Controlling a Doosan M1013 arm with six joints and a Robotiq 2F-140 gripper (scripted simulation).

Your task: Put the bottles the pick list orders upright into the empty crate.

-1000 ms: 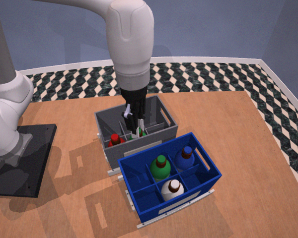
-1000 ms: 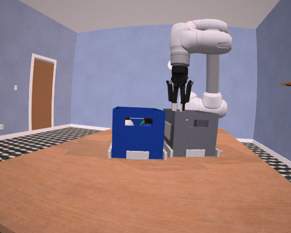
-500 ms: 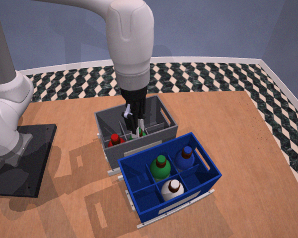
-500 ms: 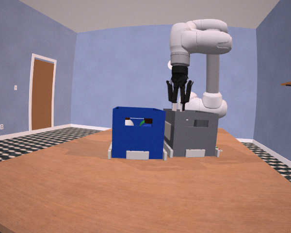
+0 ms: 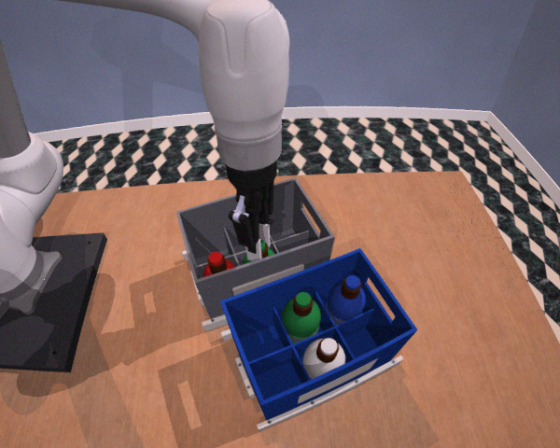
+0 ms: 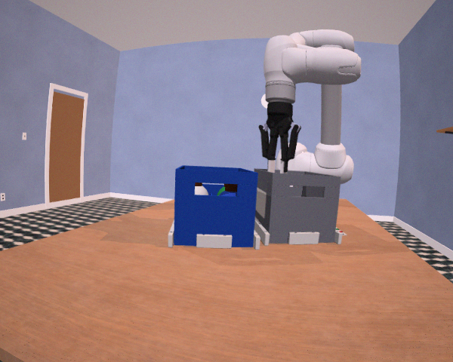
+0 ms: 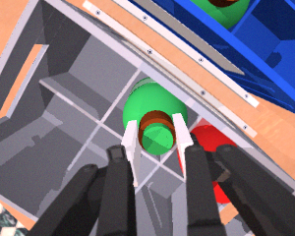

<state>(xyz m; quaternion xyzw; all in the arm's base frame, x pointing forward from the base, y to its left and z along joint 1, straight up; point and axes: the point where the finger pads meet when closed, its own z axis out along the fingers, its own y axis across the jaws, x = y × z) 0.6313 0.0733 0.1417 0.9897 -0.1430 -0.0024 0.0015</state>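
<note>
The white bottle is 190 mm to the right of my hand, 140 mm ahead of it and 90 mm below it. From my hand the other things lie so: green bottle (110 mm to the right, 90 mm below, 90 mm ahead); then red bottle (90 mm below, 80 mm behind, 40 mm to the right); then grey crate (90 mm below, 40 mm to the left, 20 mm behind).
</note>
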